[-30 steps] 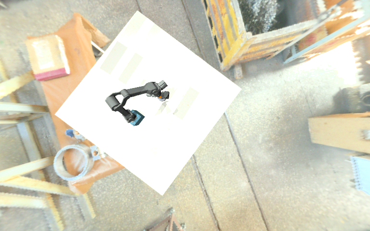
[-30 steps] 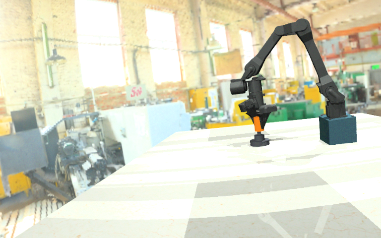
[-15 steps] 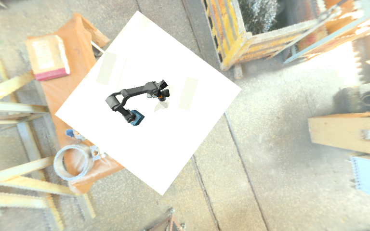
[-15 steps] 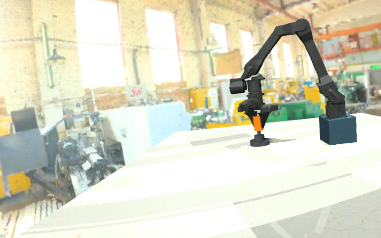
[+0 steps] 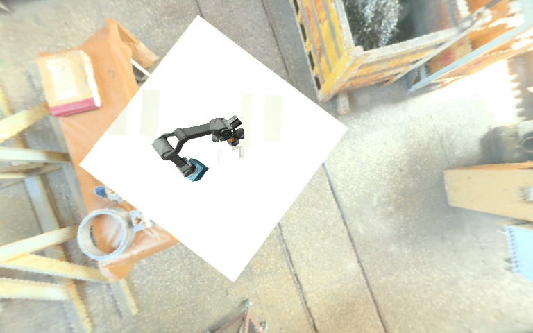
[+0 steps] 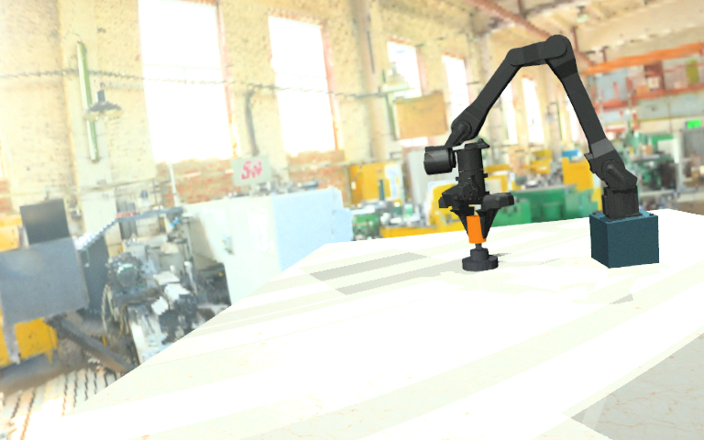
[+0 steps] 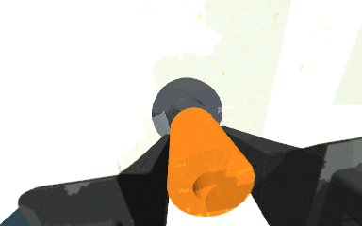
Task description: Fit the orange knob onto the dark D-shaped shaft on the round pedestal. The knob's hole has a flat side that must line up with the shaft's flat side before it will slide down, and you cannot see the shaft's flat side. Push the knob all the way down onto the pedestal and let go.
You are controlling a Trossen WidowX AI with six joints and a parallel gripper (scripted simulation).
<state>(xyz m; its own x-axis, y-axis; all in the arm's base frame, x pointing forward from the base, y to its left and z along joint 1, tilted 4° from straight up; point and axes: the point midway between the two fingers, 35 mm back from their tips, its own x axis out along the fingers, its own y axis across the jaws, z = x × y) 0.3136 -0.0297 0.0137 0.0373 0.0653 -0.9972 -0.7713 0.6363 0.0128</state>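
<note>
Now: gripper tip 4 cm above the round pedestal. Also, from my gripper tip: orange knob (2 cm above).
</note>
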